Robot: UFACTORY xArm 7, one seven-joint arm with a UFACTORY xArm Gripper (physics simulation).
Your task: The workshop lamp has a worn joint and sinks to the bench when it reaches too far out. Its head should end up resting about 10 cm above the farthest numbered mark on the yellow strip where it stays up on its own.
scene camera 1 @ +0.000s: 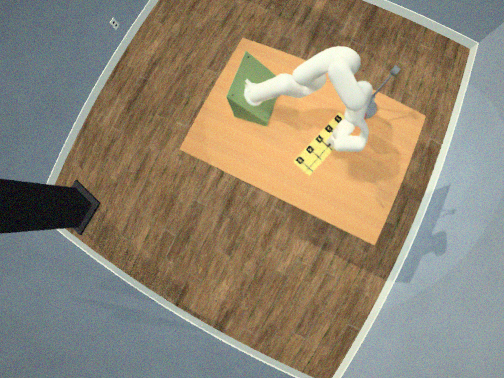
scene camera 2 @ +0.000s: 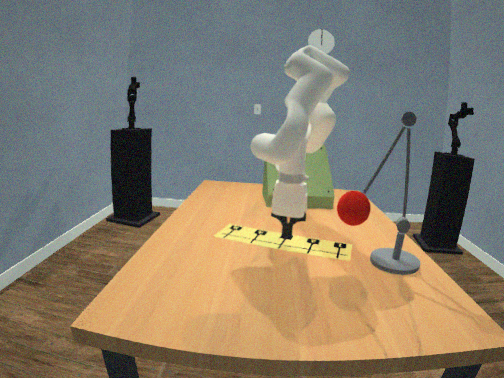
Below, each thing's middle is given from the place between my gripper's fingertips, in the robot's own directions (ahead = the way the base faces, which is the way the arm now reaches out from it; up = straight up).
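Measured from my hand, the round grey base (scene camera 2: 394, 260) is 34 cm to the left, 5 cm ahead and 2 cm above. The yellow strip (scene camera 2: 336, 250) is 1 cm to the right of my hand, 3 cm behind it and 3 cm below it. Going by their middles, the yellow strip is the nearest to my hand of the things named here.
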